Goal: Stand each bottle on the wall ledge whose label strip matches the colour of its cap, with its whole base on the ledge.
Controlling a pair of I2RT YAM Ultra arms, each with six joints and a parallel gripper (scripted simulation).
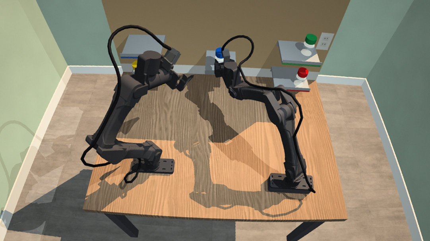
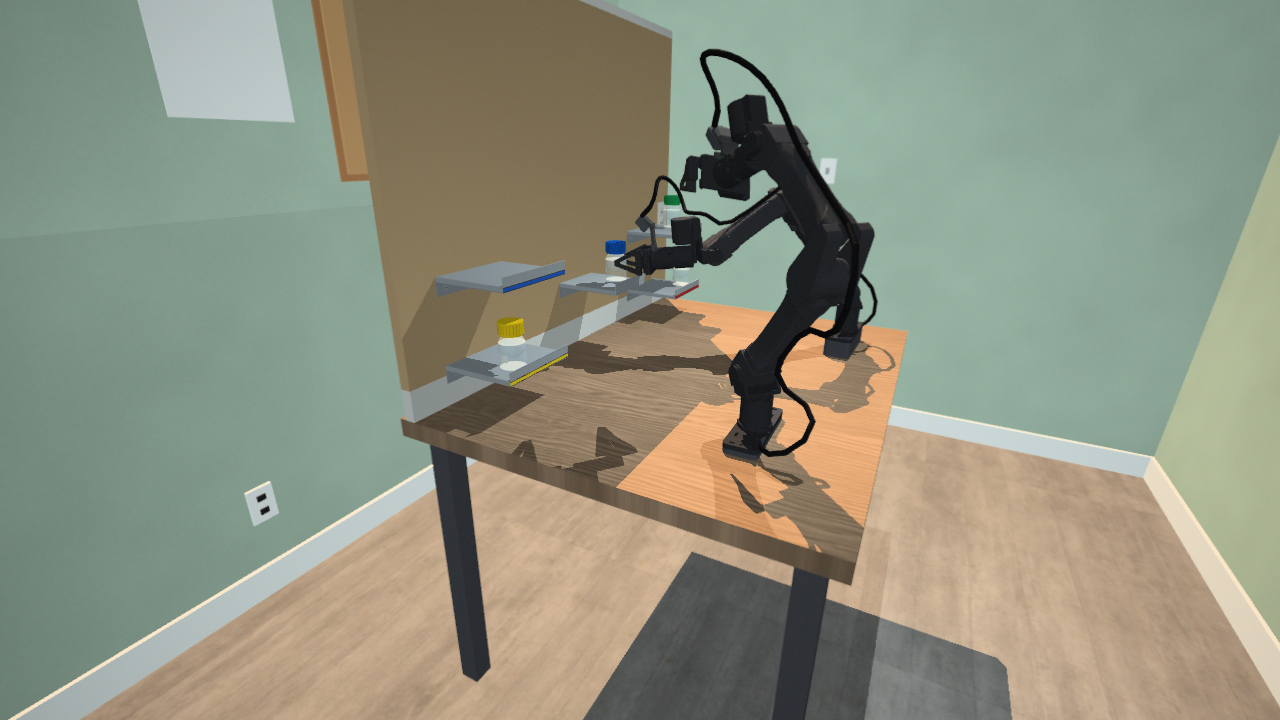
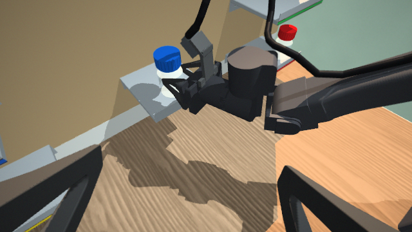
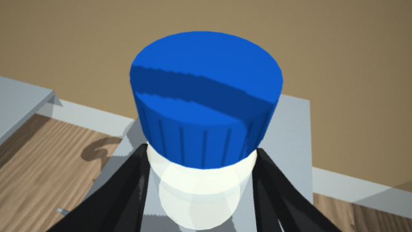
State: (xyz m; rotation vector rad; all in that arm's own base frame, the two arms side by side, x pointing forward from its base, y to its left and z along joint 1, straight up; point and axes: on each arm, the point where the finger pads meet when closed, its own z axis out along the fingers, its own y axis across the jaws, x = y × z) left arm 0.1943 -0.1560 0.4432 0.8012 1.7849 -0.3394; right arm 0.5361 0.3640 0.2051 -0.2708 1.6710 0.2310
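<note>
My right hand is 1 cm short of the blue-capped bottle and 1 cm above it. From my right hand the other things lie so: brown wall panel: 20 cm above, 16 cm ahead, 2 cm to the left; then red-capped bottle: 44 cm to the right, 11 cm below, 6 cm ahead; then green-capped bottle: 43 cm to the right, 10 cm ahead, 8 cm above.
Right now my left hand is 310 mm short of the blue-capped bottle, 110 mm to the left of it and 210 mm above it. Also, from my left hand: brown wall panel (460 mm ahead, 100 mm to the right, 10 mm below); then green-capped bottle (400 mm ahead, 540 mm to the right, 120 mm below); then yellow-capped bottle (260 mm ahead, 320 mm to the left, 310 mm below).
</note>
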